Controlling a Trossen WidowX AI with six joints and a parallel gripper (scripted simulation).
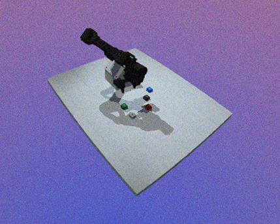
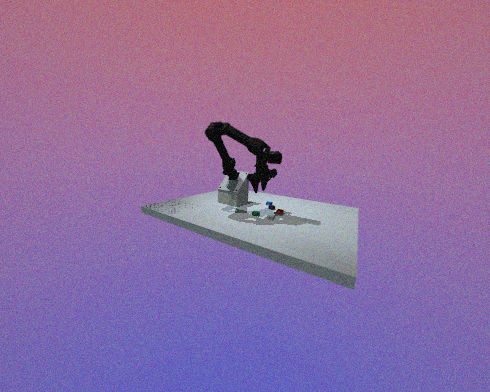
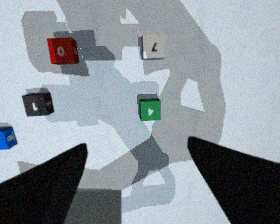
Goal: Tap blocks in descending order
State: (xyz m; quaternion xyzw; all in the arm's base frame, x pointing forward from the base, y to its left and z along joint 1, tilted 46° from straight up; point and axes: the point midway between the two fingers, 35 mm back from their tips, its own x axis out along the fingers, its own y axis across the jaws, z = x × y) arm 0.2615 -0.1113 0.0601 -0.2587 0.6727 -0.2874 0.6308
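Now: gripper tip 4 cm past the blue block, 22 cm to the right of it and 12 cm above it. Round my gripper tip: red block (9 cm ahead, 10 cm to the left, 12 cm below); then black block (2 cm ahead, 15 cm to the left, 12 cm below); then green block (3 cm to the right, 12 cm below).
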